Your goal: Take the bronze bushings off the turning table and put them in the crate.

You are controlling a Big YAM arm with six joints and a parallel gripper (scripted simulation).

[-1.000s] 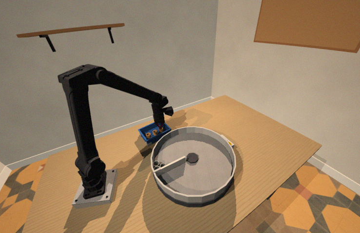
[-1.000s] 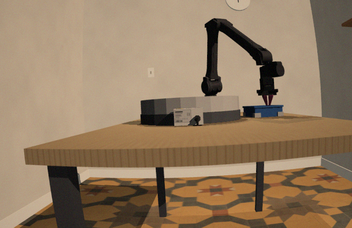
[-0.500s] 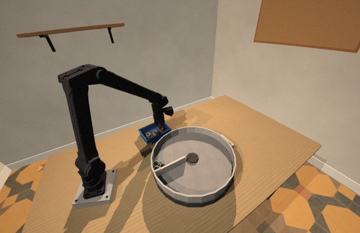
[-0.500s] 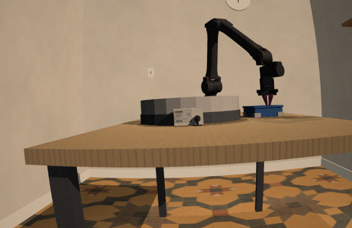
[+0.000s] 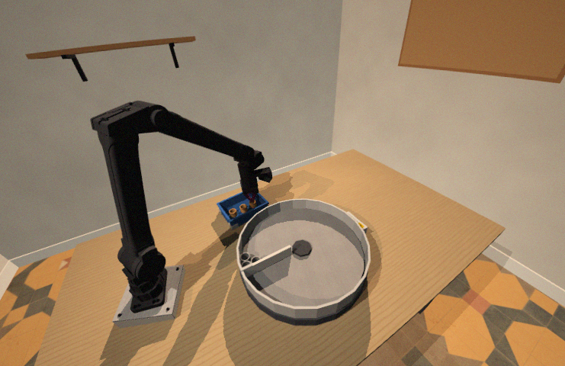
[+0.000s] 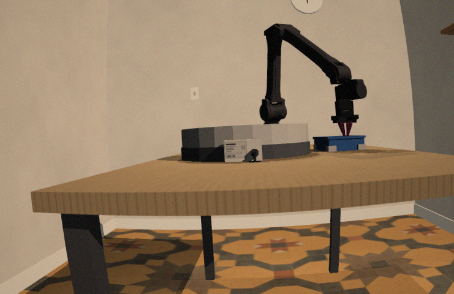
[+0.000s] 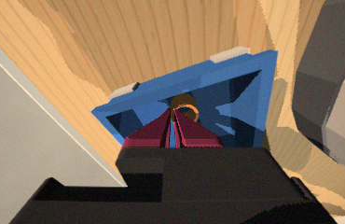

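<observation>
The blue crate lies 5 cm behind my hand, 3 cm to the right of it and 1 cm below it. The rest, counted from my hand: grey turning table 10 cm ahead, 35 cm to the right, 2 cm above.
</observation>
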